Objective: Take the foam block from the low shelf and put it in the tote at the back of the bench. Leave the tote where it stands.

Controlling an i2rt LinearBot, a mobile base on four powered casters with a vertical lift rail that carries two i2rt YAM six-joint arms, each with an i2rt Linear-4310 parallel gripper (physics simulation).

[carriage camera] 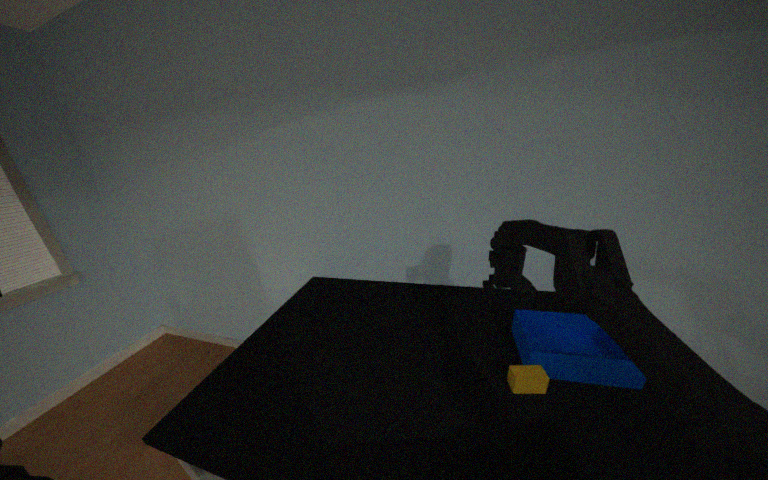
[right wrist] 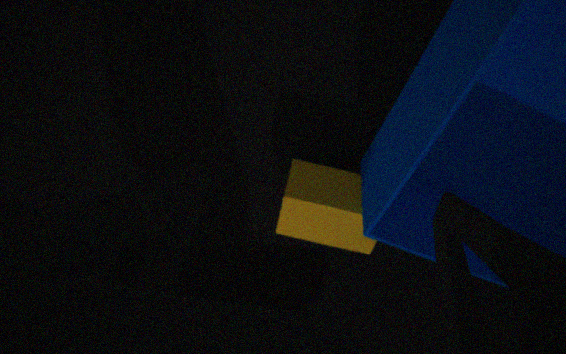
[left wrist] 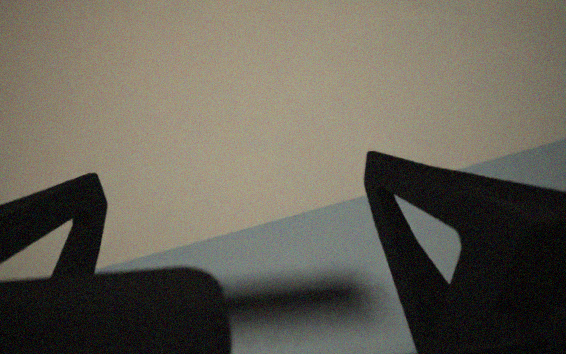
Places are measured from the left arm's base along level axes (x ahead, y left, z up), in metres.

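Pixels of known places: left gripper, between the fingertips: (left wrist: 235,177); right gripper, between the fingertips: (carriage camera: 504,306) (right wrist: 320,191).
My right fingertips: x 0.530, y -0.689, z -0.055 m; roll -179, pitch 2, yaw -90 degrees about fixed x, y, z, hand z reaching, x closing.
Observation:
Behind a point stands the place of what it marks.
A yellow block (carriage camera: 528,379) {x 0.373, y -0.692, z -0.184 m} (right wrist: 322,212) {x 0.410, y -0.698, z -0.182 m} sits beside the near left corner of the blue tote (carriage camera: 589,367) {x 0.387, y -0.877, z -0.179 m} (right wrist: 415,100) {x 0.514, y -0.752, z -0.200 m}; whether it is the foam block I cannot tell. The tote stands on the black bench top (carriage camera: 317,362) {x 0.536, y -0.053, z -0.242 m}, and its corner hides part of the block in the right wrist view. The low shelf does not show. My right gripper (carriage camera: 508,285) (right wrist: 320,191) {x 0.530, y -0.689, z -0.055 m} is open and empty; one dark finger shows in front of the tote, the other is lost in the dark. My left gripper (left wrist: 235,177) {x 0.034, y -0.006, z 0.438 m} is open and empty, facing pale wall and ceiling.
The right arm (carriage camera: 572,249) {x 0.285, y -0.648, z 0.246 m} arches over the far right of the bench, behind the tote. A bluish wall (carriage camera: 339,186) {x 1.132, y -0.107, z 0.294 m} rises behind the bench. Brown floor (carriage camera: 113,407) {x 0.920, y 1.616, z -1.003 m} shows left of the bench's left edge. A window (carriage camera: 25,243) {x 1.226, y 2.030, z 0.114 m} is at the far left.

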